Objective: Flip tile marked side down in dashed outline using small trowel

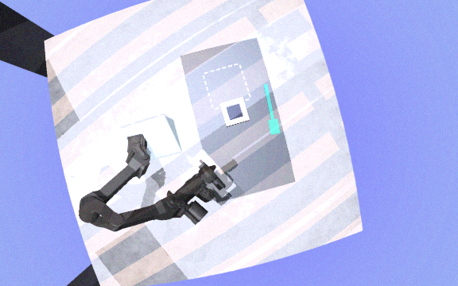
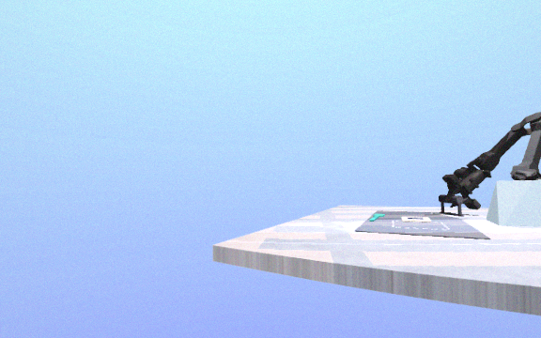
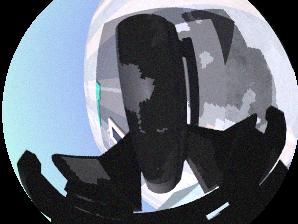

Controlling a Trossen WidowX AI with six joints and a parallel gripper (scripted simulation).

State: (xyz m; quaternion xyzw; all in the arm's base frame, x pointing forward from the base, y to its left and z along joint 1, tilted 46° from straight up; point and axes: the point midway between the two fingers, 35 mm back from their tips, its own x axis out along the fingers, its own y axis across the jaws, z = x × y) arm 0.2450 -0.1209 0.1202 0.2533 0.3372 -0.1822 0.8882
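The tile is 200 mm to the left of my gripper tip, 120 mm ahead of it and 40 mm below it. Also, from my gripper tip: teal trowel (270 mm ahead, 160 mm to the left, 50 mm below).
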